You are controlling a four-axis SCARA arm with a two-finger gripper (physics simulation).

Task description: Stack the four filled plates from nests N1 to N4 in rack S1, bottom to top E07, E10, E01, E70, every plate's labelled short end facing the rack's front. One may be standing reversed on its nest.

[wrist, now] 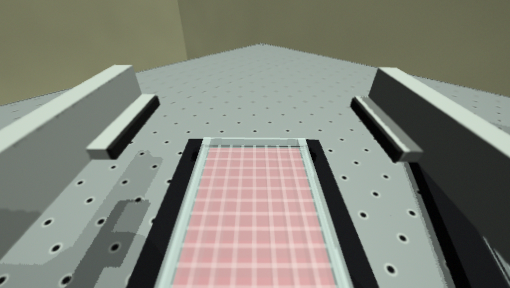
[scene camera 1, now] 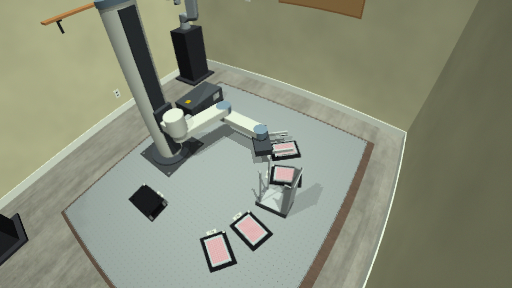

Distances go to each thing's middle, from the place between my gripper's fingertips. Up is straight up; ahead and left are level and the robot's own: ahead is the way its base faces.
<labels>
Now: hand 72 cm past the dark box [scene camera 1: 203, 93], 2 cm to the right of it and 3 cm above it.
</labels>
